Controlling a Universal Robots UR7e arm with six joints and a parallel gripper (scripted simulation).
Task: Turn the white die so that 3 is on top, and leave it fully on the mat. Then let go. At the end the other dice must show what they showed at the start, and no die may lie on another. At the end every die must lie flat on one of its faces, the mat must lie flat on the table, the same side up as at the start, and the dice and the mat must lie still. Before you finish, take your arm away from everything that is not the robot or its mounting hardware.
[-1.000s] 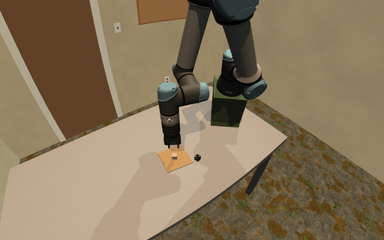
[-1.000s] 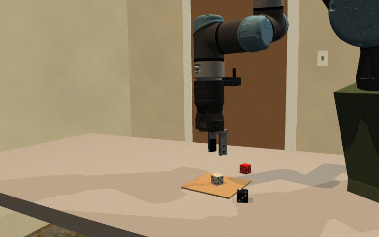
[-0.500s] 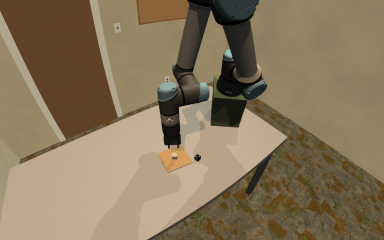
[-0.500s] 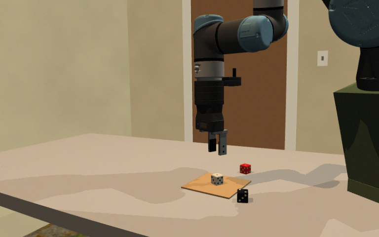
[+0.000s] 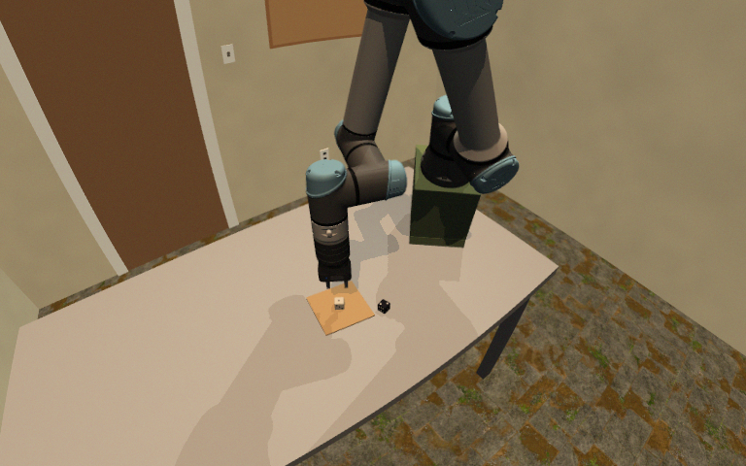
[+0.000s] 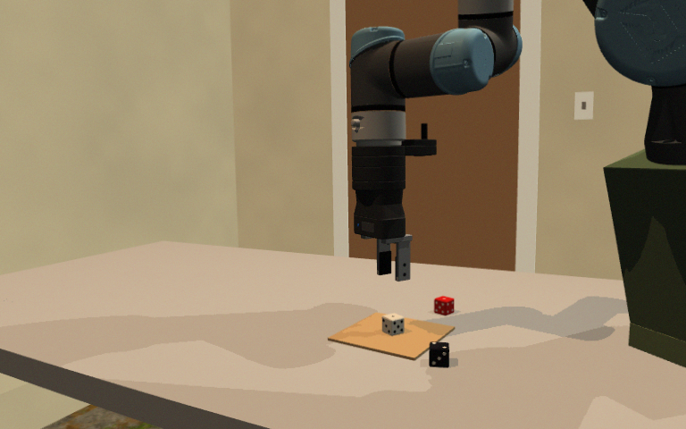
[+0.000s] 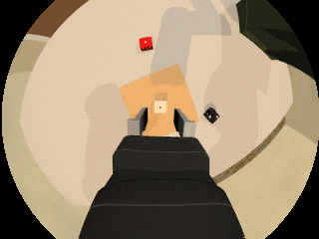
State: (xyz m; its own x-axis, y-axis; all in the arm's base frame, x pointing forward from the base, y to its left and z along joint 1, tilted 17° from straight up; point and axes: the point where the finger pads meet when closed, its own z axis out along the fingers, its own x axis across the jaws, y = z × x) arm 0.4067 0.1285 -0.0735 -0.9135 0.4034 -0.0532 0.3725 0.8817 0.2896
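The white die lies 9 cm below my hand. The rest, counted from my hand: orange mat (10 cm below); then black die (10 cm behind, 9 cm below, 6 cm to the left); then red die (14 cm to the right, 9 cm below, 2 cm behind).
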